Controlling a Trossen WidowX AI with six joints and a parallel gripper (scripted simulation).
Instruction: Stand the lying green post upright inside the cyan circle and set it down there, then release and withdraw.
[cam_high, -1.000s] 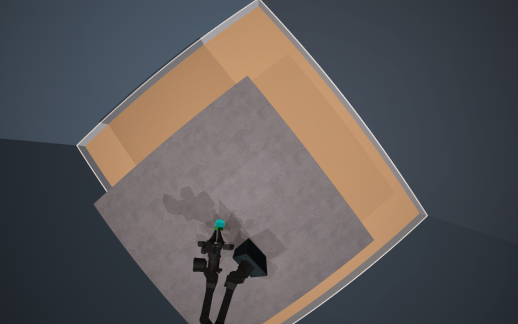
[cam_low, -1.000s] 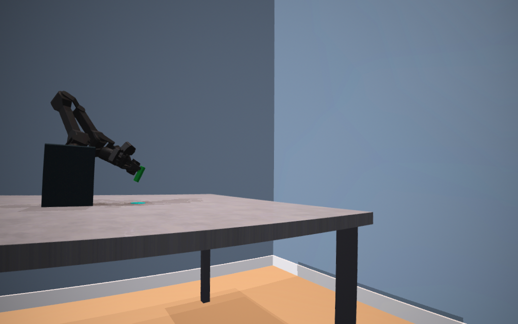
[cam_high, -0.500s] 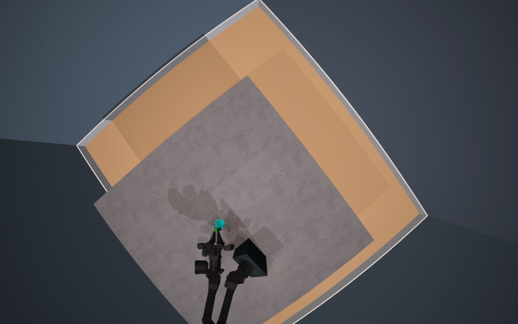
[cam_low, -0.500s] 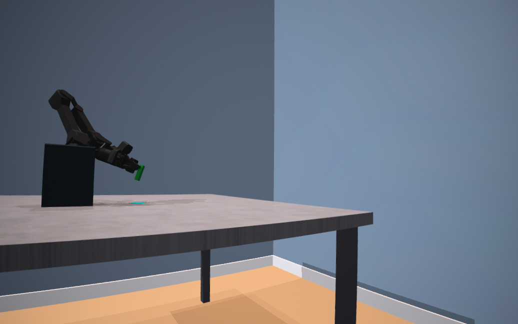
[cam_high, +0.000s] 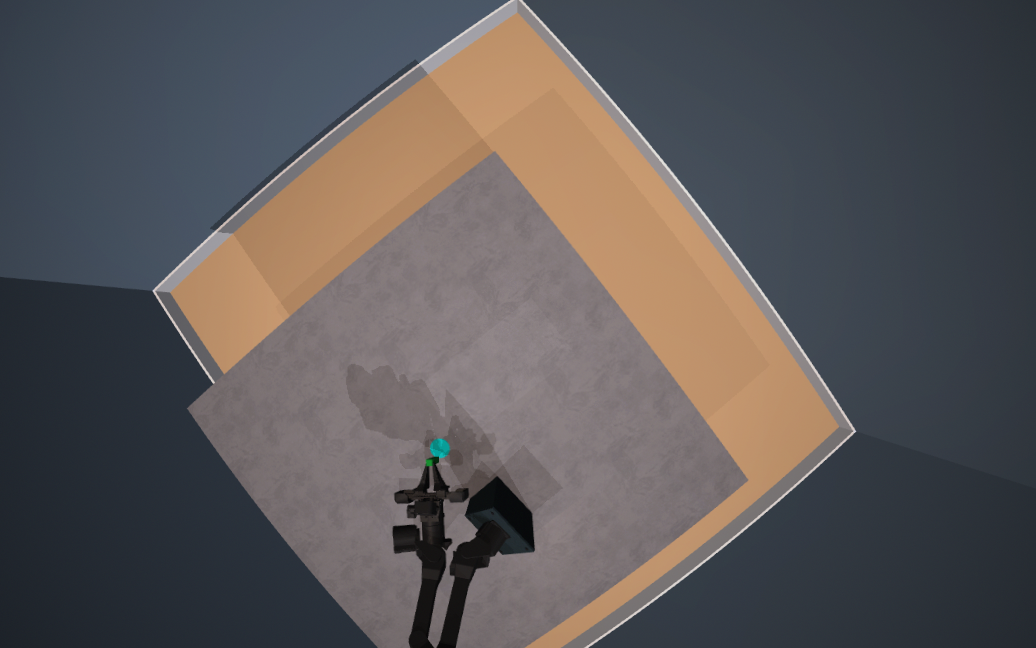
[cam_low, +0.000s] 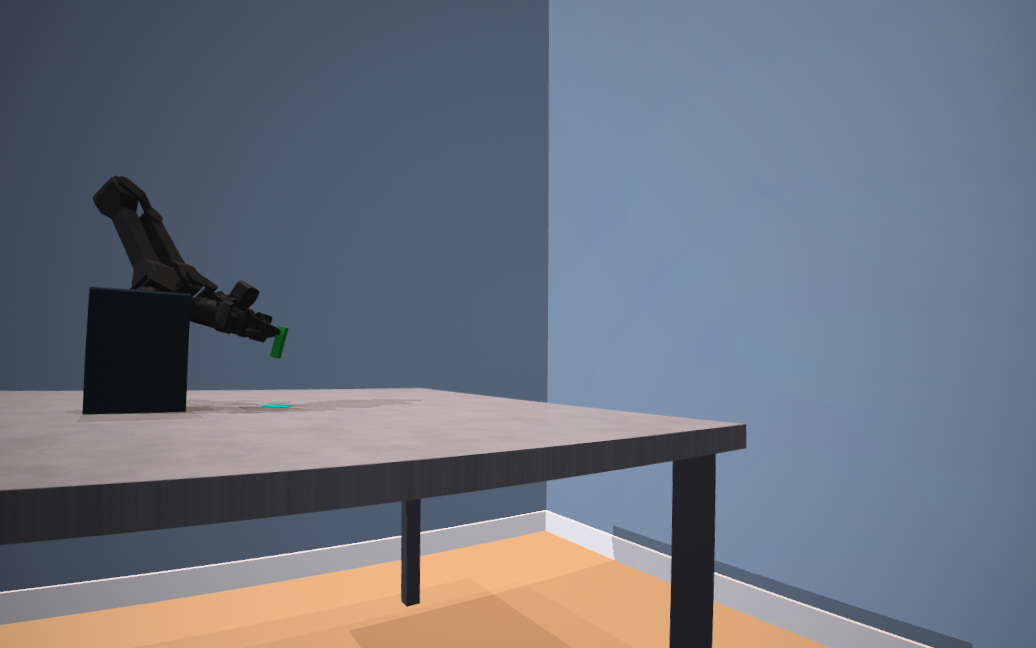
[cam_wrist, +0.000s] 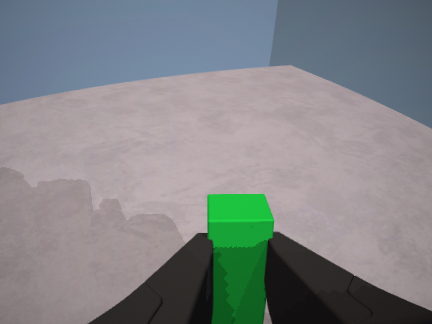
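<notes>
Right now the cyan circle is 15 cm below my gripper tip and 1 cm to the left of it. The rest, counted from my gripper tip: green post (2 cm below).
</notes>
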